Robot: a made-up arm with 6 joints. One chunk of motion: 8 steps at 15 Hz.
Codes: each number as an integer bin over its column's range. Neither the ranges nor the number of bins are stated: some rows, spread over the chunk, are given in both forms.
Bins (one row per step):
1: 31 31 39 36 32 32
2: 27 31 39 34 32 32
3: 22 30 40 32 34 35
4: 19 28 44 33 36 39
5: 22 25 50 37 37 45
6: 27 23 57 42 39 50
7: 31 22 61 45 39 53
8: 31 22 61 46 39 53
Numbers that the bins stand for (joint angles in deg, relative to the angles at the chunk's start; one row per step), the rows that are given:
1: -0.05 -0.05 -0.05 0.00 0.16 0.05
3: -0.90 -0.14 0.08 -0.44 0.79 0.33
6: -0.43 -0.81 2.24 0.67 2.38 1.76
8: -0.05 -0.90 2.75 1.11 2.38 2.05
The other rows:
2: -0.43 -0.05 -0.05 -0.22 0.16 0.05
4: -1.19 -0.33 0.59 -0.33 1.43 0.71
5: -0.90 -0.62 1.35 0.11 1.75 1.29
7: -0.05 -0.90 2.75 1.00 2.38 2.05

